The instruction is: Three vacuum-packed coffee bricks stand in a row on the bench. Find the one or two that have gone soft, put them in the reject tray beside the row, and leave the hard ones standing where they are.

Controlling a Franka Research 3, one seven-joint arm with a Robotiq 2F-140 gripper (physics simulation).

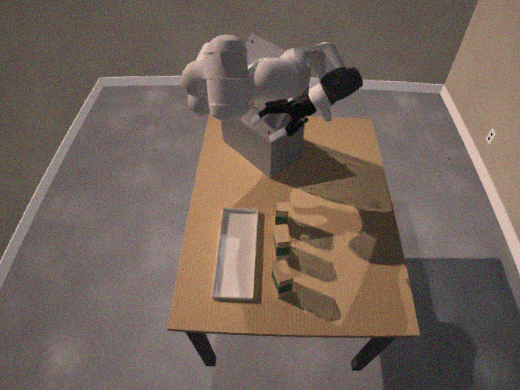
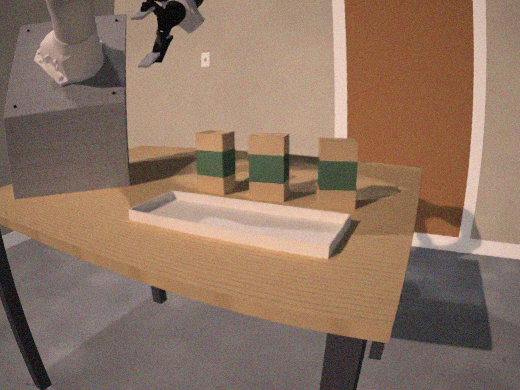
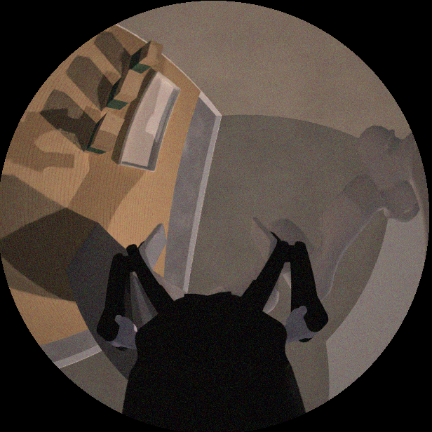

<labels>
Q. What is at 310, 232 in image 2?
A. A white reject tray.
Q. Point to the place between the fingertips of my gripper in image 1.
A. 261, 130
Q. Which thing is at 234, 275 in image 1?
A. A white reject tray.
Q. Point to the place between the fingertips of my gripper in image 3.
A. At 207, 229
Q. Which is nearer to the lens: the white reject tray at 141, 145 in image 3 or the coffee brick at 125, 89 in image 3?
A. The coffee brick.
</labels>
